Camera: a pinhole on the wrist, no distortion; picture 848 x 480 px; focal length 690.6 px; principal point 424.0 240.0 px. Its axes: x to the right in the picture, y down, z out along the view. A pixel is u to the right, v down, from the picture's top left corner.
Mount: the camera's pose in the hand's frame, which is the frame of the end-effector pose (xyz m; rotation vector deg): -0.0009 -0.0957 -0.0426 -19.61 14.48 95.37
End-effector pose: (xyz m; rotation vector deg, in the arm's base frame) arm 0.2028 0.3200 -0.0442 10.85 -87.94 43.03
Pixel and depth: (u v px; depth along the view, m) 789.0 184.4 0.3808
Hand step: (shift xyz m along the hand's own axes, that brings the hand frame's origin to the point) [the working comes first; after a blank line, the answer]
In the camera's frame: 0.2013 -0.0307 0.3808

-0.0197 0.2314 0.2386
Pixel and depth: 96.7 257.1 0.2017
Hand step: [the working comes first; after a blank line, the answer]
In the camera's frame: -0.0956 0.0050 0.2017

-0.0115 -0.1120 0.1798
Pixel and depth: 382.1 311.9 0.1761
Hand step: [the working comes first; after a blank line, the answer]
In the camera's frame: -0.0107 0.0183 0.1761

-0.0314 -0.0443 0.1244
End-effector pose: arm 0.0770 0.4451 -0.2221 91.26 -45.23 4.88
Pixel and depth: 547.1 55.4 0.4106
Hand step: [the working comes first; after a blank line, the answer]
In the camera's frame: 0.0732 -0.1098 0.4106

0.0694 0.1334 0.3160
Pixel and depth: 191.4 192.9 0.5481
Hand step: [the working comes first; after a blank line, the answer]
In the camera's frame: -0.1846 -0.0374 0.5481

0.0133 -0.0643 0.5359
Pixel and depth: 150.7 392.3 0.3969
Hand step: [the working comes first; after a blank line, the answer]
In the camera's frame: -0.1571 0.0875 0.3969

-0.1019 -0.1085 0.3811
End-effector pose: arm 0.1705 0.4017 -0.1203 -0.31 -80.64 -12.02
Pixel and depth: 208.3 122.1 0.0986
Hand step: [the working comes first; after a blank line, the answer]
In the camera's frame: -0.0308 -0.0168 0.0986

0.0114 -0.0866 0.0609
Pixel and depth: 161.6 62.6 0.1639
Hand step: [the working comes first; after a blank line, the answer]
In the camera's frame: -0.0623 -0.0421 0.1639

0.0347 -0.0891 0.1340
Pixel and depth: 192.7 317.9 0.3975
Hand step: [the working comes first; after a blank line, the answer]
In the camera's frame: -0.1331 0.0448 0.3975

-0.0620 -0.0810 0.3743
